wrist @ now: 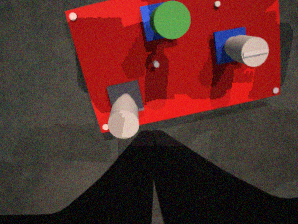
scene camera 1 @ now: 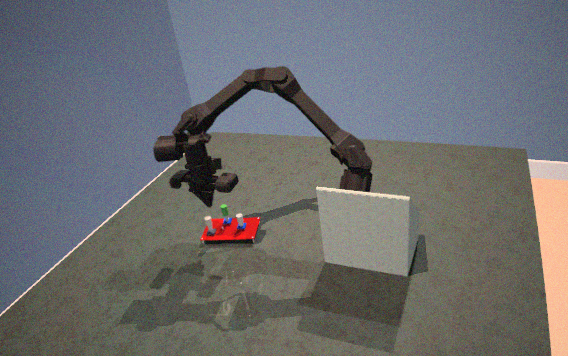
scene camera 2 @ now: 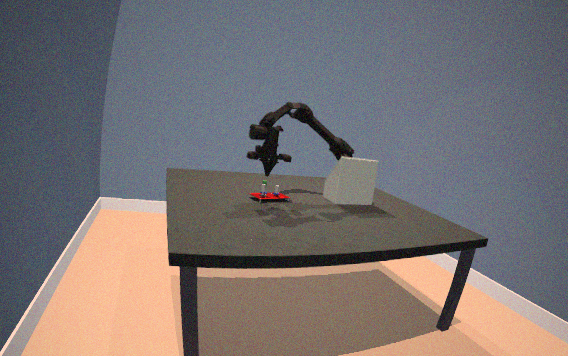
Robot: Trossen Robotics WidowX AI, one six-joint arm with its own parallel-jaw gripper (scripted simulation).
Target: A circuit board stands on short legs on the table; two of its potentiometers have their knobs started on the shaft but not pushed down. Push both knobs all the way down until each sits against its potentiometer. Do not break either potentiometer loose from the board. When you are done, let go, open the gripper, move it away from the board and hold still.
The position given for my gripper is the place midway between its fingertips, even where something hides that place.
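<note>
In scene camera 1 I find my gripper (scene camera 1: 210, 206), shut and holding nothing. Scene camera 2 shows the gripper (scene camera 2: 266, 176) too. The wrist view gives me the gripper (wrist: 150, 140) once more, together with a white knob (wrist: 250, 50) and another white knob (wrist: 123, 121).
</note>
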